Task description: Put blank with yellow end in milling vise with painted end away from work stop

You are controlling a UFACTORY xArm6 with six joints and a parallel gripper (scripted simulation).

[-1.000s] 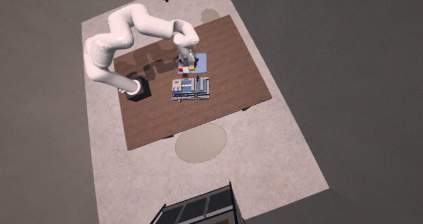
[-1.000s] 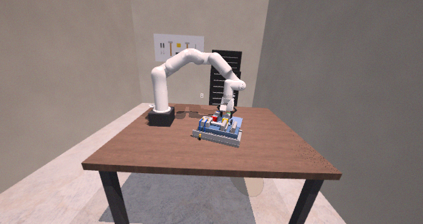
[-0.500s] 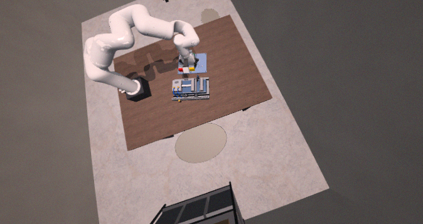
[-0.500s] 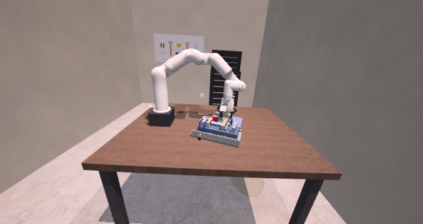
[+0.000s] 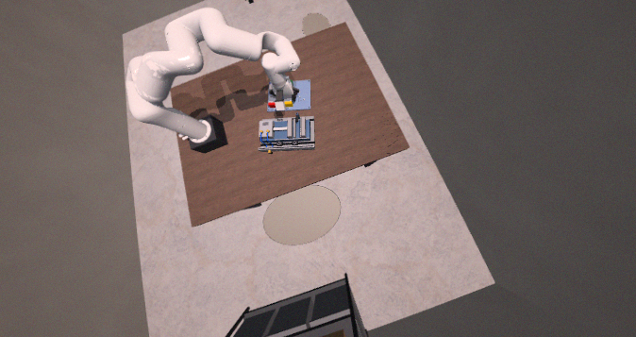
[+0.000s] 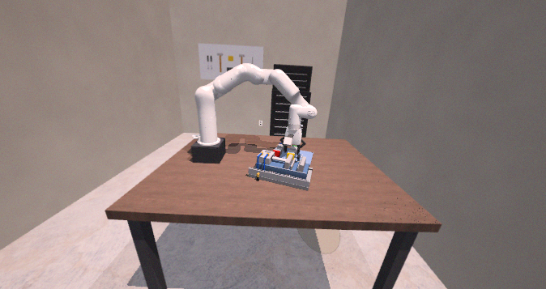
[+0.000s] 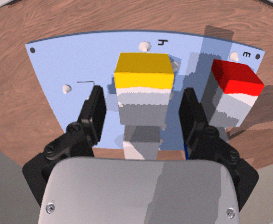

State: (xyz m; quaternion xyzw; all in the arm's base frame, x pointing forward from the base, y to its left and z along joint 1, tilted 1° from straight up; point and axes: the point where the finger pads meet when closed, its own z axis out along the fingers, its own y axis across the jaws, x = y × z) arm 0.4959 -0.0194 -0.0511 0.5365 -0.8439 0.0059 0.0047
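The yellow-ended blank is 3 cm below my hand. Round my hand: blue-ended blank 4 cm behind, 12 cm to the left, 3 cm below; then red-ended blank 8 cm behind, 4 cm to the left, 3 cm below; then green-ended blank 4 cm ahead, 8 cm to the left, 3 cm below.
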